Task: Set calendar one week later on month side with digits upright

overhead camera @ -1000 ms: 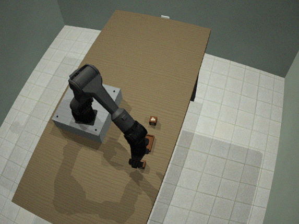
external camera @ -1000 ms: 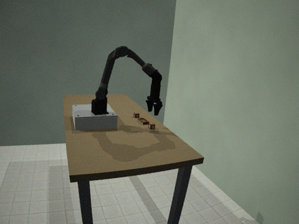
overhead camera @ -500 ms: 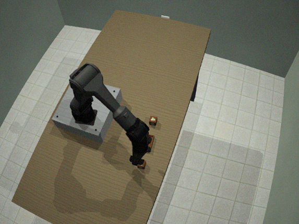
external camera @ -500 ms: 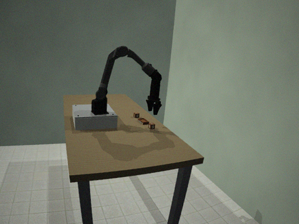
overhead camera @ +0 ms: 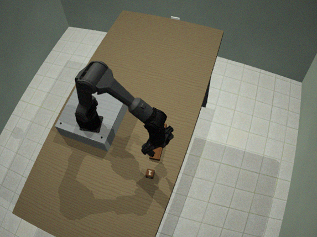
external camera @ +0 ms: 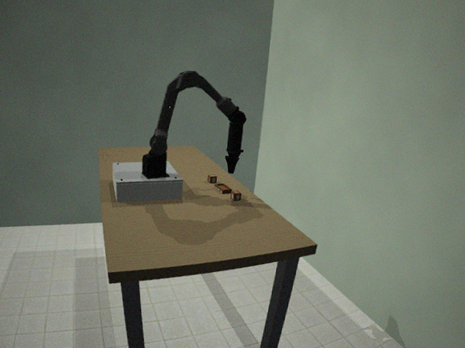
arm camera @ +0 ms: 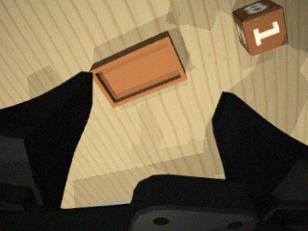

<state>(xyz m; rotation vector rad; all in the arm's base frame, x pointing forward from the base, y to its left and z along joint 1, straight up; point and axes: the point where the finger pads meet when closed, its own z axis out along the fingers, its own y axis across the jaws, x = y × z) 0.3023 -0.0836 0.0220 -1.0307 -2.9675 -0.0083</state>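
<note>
My hand is 1 cm past the cube, 14 cm to the right of it and 9 cm above it. From my hand the other things lie so: brown tray 2 cm behind, 3 cm to the left, 9 cm below.
</note>
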